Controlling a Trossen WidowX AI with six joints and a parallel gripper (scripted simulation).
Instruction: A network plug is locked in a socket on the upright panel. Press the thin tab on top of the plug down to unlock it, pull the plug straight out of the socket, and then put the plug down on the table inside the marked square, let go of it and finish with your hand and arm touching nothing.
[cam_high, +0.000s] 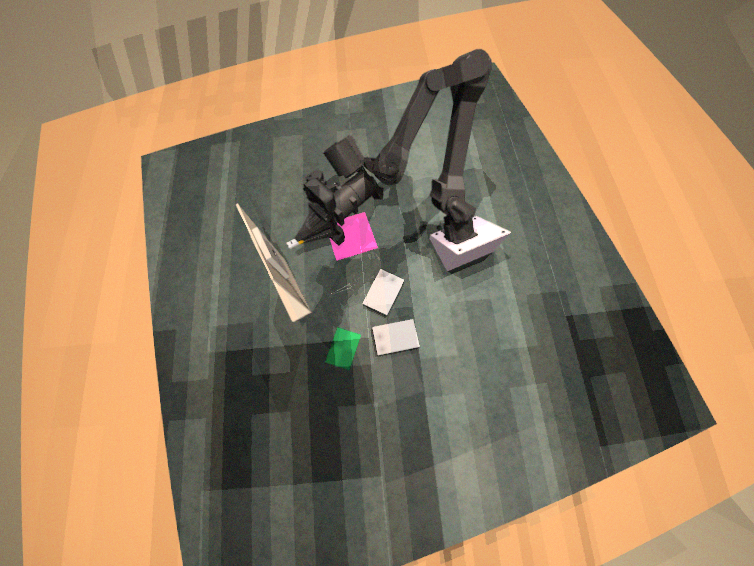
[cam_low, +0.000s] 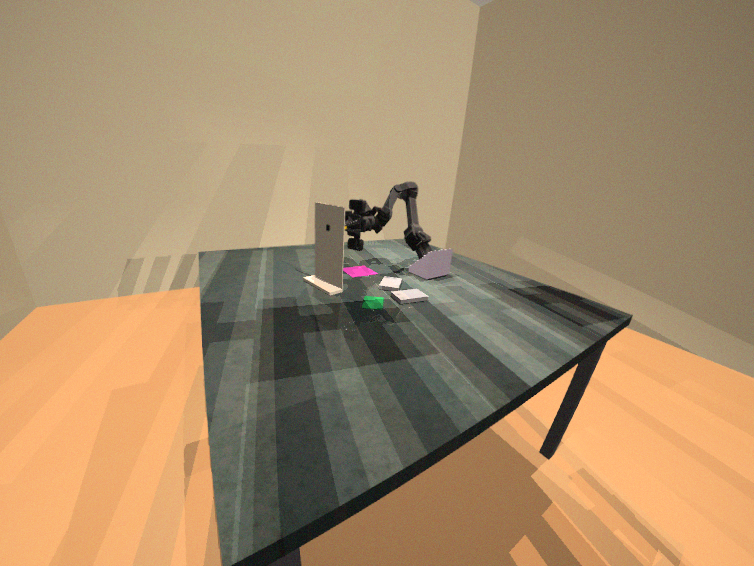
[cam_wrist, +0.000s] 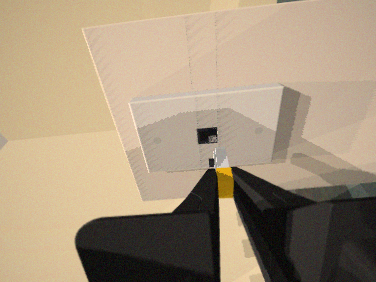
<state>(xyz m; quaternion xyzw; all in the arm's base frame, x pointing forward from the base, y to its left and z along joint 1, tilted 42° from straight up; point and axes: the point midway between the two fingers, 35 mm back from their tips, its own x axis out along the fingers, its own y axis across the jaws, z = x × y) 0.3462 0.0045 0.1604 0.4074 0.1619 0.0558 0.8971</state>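
My gripper tip is now 200 mm above the magenta marked square, 130 mm past it and 70 mm to the left of it. Also, from my gripper tip: upright panel (70 mm below, 70 mm ahead, 10 mm to the left); then network plug (right at my gripper tip).
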